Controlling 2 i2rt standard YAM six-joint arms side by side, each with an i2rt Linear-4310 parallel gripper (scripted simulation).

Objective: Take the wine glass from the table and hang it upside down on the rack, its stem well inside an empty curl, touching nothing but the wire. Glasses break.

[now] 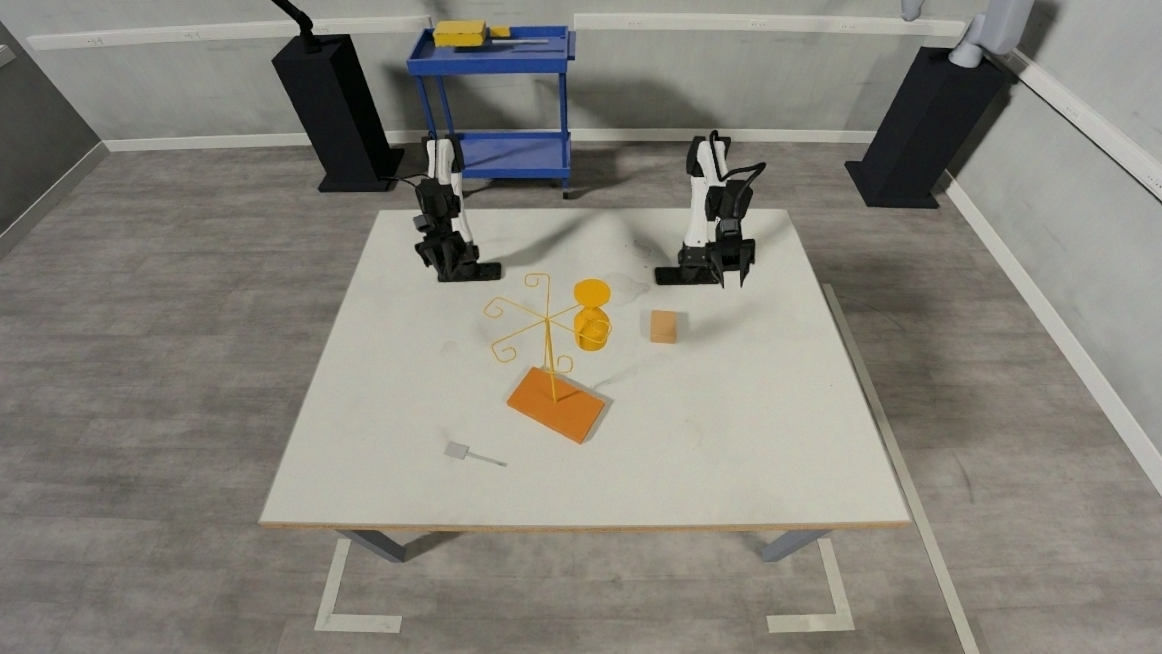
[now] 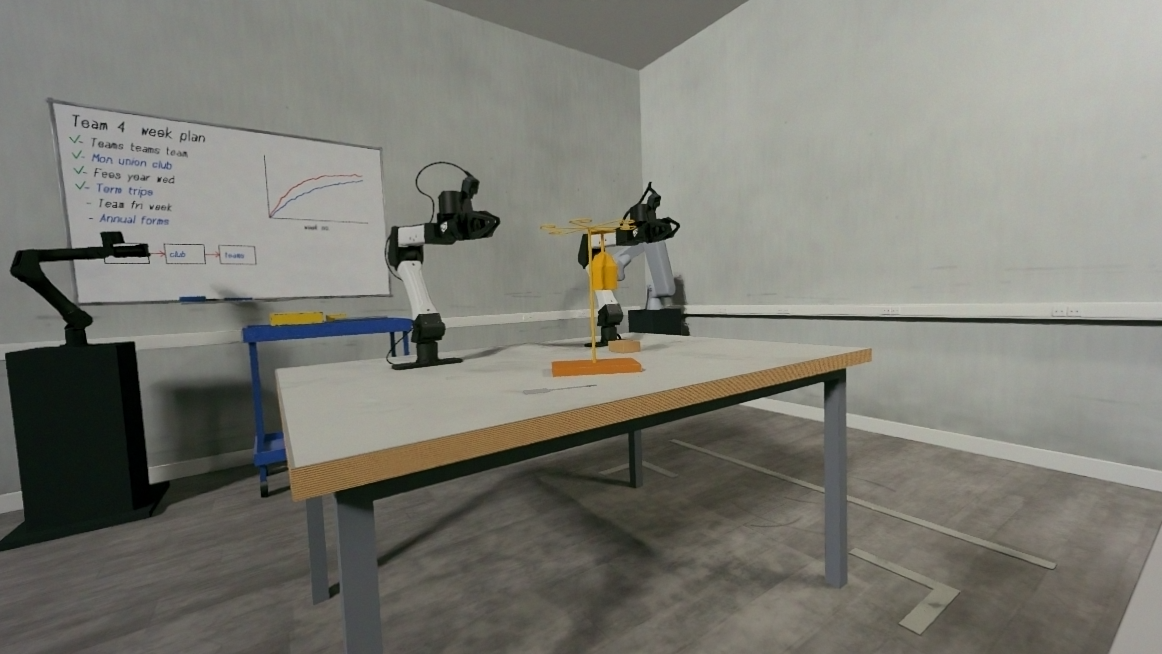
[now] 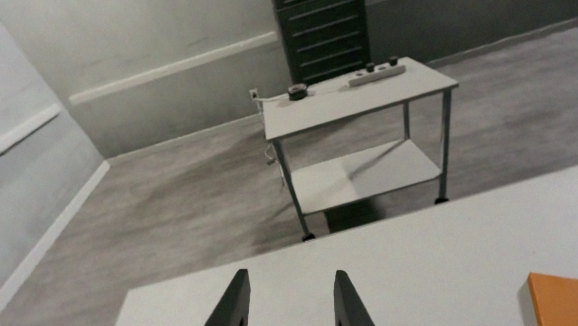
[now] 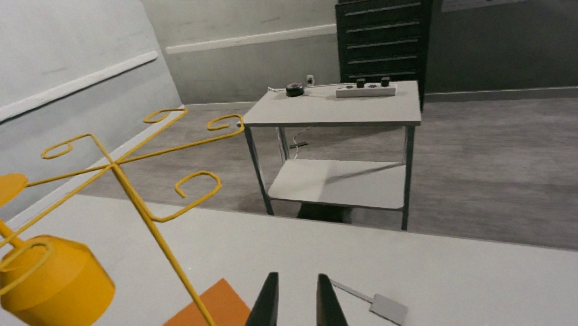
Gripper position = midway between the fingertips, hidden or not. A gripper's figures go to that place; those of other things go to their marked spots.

My right gripper point(image 1: 446, 279) is 101 cm from the lens. A yellow wine glass point(image 1: 592, 293) is 96 cm from the lens. A tan block point(image 1: 662, 323) is 135 cm from the lens. A yellow wire rack point(image 1: 571, 412): 120 cm from the lens. The marked spots on the yellow wine glass and the yellow wire rack are 37 cm apart.
